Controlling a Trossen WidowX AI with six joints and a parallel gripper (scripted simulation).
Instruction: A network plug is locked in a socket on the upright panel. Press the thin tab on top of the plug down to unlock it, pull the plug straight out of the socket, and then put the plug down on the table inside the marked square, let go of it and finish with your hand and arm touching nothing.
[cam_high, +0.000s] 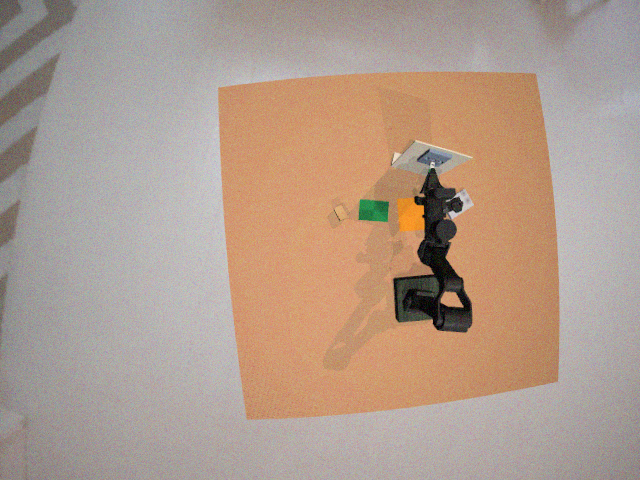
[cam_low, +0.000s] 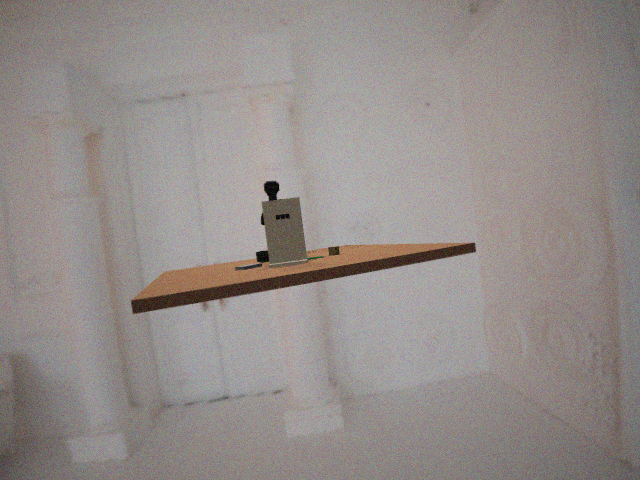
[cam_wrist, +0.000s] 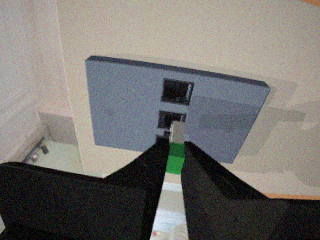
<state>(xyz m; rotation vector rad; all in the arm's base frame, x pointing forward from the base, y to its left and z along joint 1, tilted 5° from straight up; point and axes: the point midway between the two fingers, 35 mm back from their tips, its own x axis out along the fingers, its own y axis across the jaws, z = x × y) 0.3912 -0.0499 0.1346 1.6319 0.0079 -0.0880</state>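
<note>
My gripper tip is now 210 mm above the orange marked square and 120 mm past it. The rest, counted from my gripper tip: grey upright panel: 80 mm below, 40 mm ahead, 10 mm to the right; small tan block: 270 mm to the left, 190 mm below, 100 mm behind; green plug: right at my gripper tip.
</note>
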